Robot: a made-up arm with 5 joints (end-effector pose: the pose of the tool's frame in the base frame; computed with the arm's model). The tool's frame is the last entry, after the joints. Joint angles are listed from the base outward.
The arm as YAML. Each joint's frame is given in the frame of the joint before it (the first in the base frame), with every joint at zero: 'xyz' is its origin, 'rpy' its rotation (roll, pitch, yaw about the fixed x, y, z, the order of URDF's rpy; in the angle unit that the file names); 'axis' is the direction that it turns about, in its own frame. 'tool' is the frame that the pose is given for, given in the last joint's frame.
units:
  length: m
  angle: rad
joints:
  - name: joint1
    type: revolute
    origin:
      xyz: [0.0, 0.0, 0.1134]
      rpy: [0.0, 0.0, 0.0]
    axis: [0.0, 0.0, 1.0]
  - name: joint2
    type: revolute
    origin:
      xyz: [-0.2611, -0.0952, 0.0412]
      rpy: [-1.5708, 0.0, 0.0]
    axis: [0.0, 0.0, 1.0]
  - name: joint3
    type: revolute
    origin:
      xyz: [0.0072, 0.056, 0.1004]
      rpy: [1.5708, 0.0, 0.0]
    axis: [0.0, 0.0, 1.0]
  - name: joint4
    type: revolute
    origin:
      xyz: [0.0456, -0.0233, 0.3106]
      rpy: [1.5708, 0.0, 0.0]
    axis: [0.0, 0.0, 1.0]
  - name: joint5
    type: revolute
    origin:
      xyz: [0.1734, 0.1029, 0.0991]
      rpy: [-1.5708, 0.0, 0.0]
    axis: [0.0, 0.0, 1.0]
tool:
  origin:
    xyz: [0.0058, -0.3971, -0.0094]
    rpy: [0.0, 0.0, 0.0]
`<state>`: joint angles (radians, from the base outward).
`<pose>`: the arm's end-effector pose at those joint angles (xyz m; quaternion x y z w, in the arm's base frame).
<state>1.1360 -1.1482 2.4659 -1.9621 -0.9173</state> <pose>-0.5974 -0.3170 0.3821 -0.6006 -0.7392 0.0479 0.3010</pose>
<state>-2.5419 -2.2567 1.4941 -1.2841 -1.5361</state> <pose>0.6499 0.3641 -0.0396 0.7488 -0.0205 0.5180 0.4129</pose>
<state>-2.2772 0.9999 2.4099 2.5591 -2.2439</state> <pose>0.1627 0.2060 0.3398 -0.9092 0.2667 0.0731 0.3112</pose>
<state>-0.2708 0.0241 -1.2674 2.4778 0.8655</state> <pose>-0.6200 0.4471 0.6421 -0.8820 -0.3370 -0.0984 0.3144</pose>
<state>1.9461 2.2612 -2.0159 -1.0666 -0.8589</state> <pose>-0.2087 0.2288 0.1806 -0.6035 -0.3799 -0.6242 0.3192</pose>
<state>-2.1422 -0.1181 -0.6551 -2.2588 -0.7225</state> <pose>-0.1469 0.5772 0.4000 -0.7678 -0.4355 0.4665 0.0562</pose>
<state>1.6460 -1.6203 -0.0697 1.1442 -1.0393</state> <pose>0.3441 -0.3722 0.0241 0.9581 -0.2140 0.0236 0.1889</pose>
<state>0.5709 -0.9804 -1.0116 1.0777 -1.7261</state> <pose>-0.3995 -0.1506 0.1101 0.6740 -0.3287 -0.6517 0.1137</pose>
